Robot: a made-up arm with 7 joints.
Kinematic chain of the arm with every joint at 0, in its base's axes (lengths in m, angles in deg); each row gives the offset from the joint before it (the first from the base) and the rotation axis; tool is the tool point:
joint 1: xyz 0 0 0.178 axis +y
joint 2: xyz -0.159 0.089 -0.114 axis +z
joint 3: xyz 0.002 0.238 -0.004 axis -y
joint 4: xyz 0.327 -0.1 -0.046 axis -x
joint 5: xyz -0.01 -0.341 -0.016 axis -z
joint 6: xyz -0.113 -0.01 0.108 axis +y
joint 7: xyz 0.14 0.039 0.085 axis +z
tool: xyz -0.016 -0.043 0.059
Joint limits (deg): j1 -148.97..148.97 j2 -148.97..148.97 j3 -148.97..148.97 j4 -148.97..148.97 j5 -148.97..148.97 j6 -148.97..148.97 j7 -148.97..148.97
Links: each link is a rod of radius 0.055 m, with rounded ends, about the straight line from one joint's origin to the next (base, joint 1, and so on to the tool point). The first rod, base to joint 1, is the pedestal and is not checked.
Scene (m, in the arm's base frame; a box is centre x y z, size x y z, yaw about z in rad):
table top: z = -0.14
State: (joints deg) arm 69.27 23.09 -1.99 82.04 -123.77 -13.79 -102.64
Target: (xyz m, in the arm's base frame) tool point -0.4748 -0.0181 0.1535
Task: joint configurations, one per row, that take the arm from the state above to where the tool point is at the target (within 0.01 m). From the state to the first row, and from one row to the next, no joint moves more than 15 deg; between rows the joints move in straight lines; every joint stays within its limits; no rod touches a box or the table.
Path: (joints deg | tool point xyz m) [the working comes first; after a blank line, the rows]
Joints at the target: 131.34 -9.18 -76.20 39.56 -133.90 -23.13 -97.04
Straight joint move there: touches the table top.

1: 82.55 23.43 -6.95 89.01 -123.70 -20.64 -98.42 | 0.2276 0.5923 0.1924
2: 95.84 23.76 -11.92 95.99 -123.64 -27.49 -94.21 | 0.1712 0.6599 0.1346
3: 109.12 24.10 -16.88 102.96 -123.57 -34.34 -89.99 | 0.0958 0.7211 0.1142
4: 122.40 24.43 -21.84 109.94 -123.50 -41.19 -85.78 | 0.0206 0.7744 0.1369
5: 135.69 24.77 -26.81 116.91 -123.43 -48.05 -81.56 | -0.0333 0.8183 0.1997
6: 148.97 25.10 -31.77 123.88 -123.37 -54.90 -77.35 | -0.0482 0.8519 0.2900
7: 146.03 19.39 -39.17 109.83 -125.12 -49.60 -80.63 | -0.1683 0.7738 0.1852
8: 143.09 13.67 -46.58 95.78 -126.88 -44.31 -83.91 | -0.2832 0.6539 0.1012
9: 140.15 7.96 -53.98 81.72 -128.63 -39.01 -87.19 | -0.3796 0.4990 0.0493
10: 137.22 2.25 -61.39 67.67 -130.39 -33.72 -90.47 | -0.4472 0.3226 0.0388
11: 134.28 -3.47 -68.79 53.61 -132.14 -28.42 -93.75 | -0.4793 0.1431 0.0740
12: 131.34 -9.18 -76.20 39.56 -133.90 -23.13 -97.04 | -0.4748 -0.0181 0.1535

